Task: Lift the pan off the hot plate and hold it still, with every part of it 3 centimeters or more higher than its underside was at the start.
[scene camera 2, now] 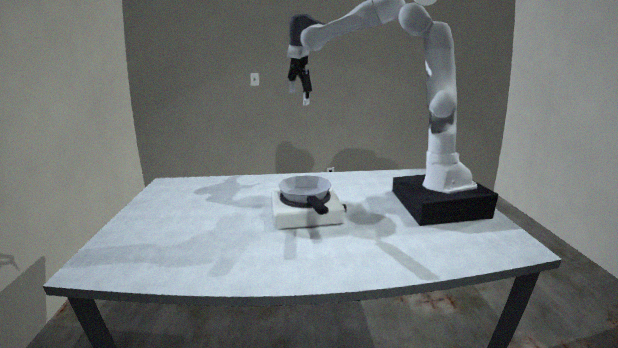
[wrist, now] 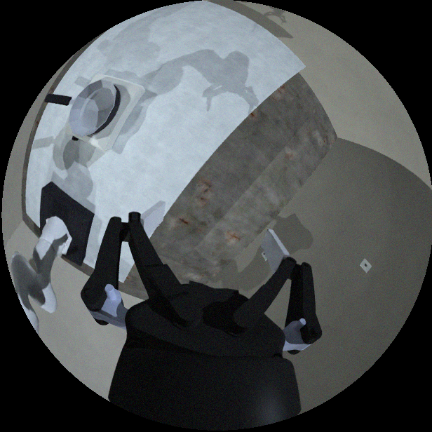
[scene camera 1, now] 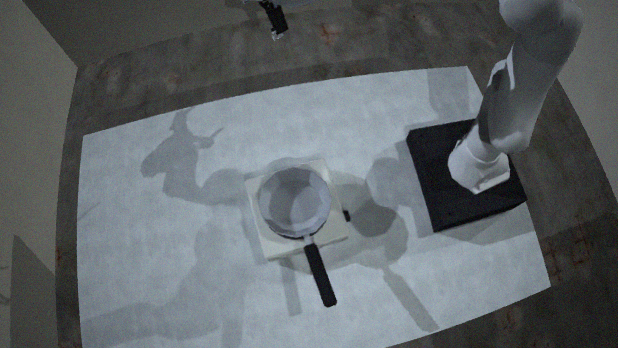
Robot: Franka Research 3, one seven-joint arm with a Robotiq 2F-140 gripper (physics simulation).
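Note:
Scene camera 1 shows a hot plate (scene camera 1: 275, 246) along with a grey pan (scene camera 1: 295, 202). In scene camera 2 the pan is visible too (scene camera 2: 304, 189). The wrist view has the gripper (wrist: 215, 224) in it, and the pan (wrist: 91, 107) as well.

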